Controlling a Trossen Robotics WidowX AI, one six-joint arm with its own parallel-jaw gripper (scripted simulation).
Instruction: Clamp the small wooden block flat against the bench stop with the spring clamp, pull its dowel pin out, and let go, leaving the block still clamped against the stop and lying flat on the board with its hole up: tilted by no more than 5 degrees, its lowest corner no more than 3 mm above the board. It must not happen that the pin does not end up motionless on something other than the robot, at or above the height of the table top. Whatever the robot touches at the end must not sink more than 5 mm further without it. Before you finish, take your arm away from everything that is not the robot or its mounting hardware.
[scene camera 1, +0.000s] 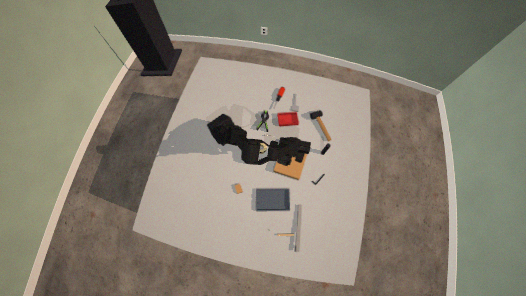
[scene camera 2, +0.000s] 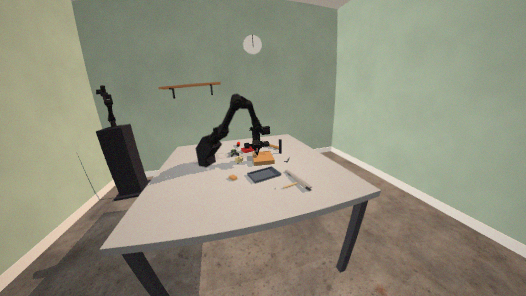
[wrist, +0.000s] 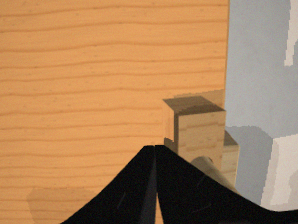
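Observation:
Visible here: a wooden board (wrist: 88, 88), along with the gripper (wrist: 154, 154).

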